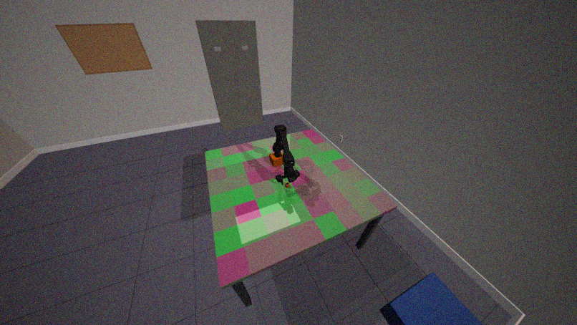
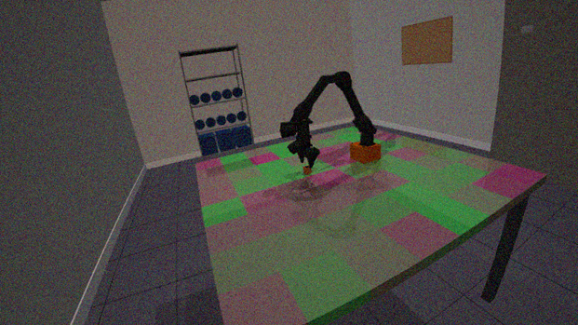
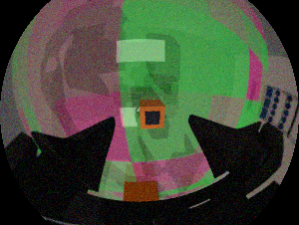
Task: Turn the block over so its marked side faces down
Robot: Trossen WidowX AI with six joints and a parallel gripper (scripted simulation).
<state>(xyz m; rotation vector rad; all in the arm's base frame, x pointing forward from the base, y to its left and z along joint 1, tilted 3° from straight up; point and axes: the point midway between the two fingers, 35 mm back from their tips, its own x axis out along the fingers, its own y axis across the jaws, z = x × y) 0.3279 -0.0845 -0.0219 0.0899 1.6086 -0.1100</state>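
The orange block is 2 cm below my gripper tip.
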